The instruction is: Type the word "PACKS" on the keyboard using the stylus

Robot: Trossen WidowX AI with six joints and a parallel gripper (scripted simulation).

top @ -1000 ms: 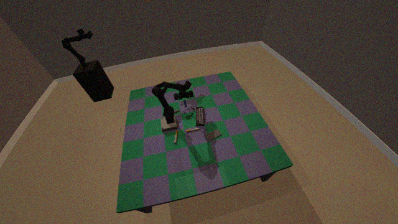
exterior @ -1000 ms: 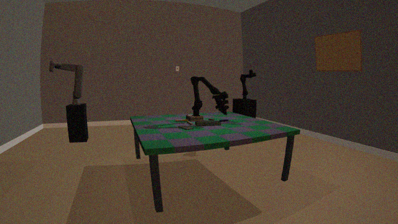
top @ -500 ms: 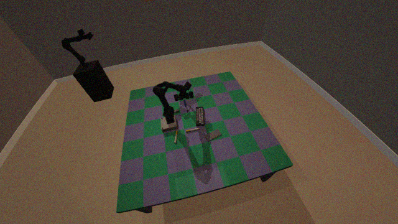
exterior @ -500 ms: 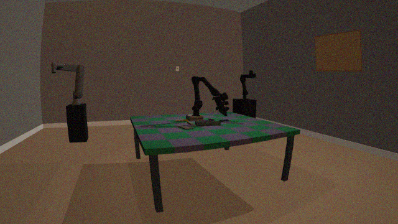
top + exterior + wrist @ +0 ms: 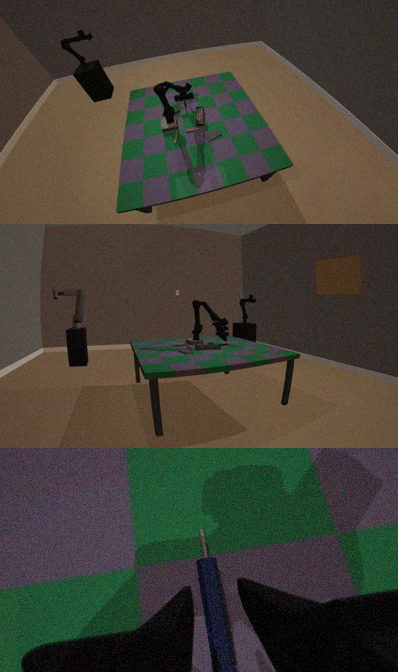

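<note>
The stylus is 30 mm below my gripper tip and 10 mm to the left of it. From my gripper tip the other things lie so: flat grey piece 480 mm to the right, 160 mm ahead, 40 mm below.
</note>
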